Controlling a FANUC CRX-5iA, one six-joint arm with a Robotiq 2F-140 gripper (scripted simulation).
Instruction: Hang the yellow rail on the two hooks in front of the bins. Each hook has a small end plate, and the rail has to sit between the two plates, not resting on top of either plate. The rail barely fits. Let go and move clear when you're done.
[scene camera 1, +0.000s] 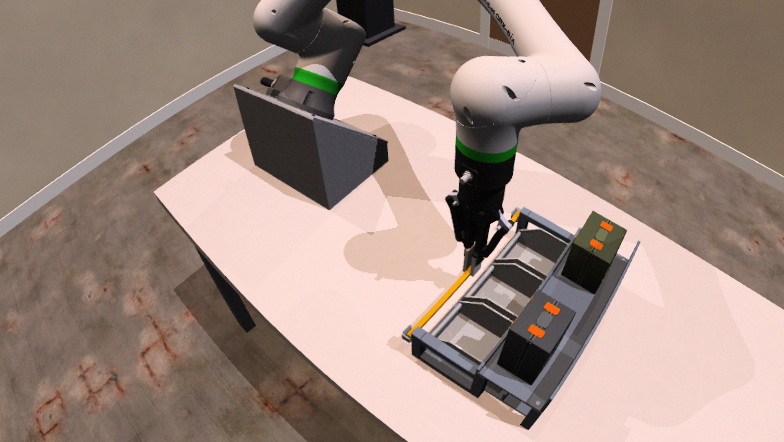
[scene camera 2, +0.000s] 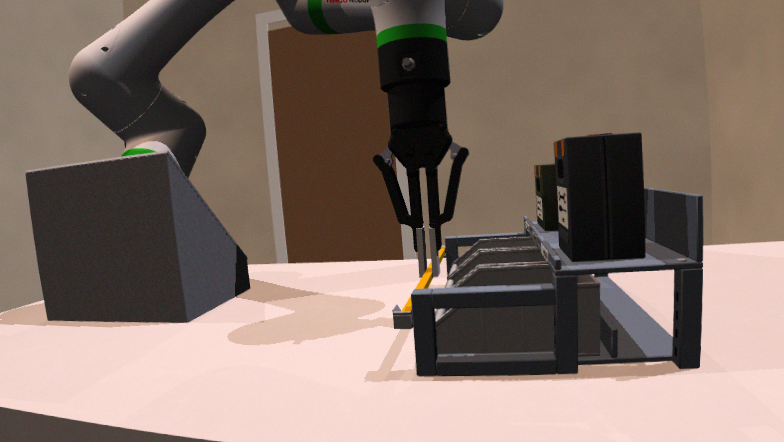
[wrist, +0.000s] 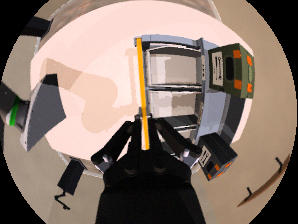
Labels:
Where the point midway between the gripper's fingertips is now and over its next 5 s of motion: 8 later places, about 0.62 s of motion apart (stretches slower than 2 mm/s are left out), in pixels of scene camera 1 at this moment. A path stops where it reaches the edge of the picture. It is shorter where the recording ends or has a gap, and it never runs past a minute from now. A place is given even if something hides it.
My gripper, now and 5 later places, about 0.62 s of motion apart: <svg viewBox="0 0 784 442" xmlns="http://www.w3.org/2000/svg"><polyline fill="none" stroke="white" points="471,269 471,270 474,251 476,235 475,239 475,241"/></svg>

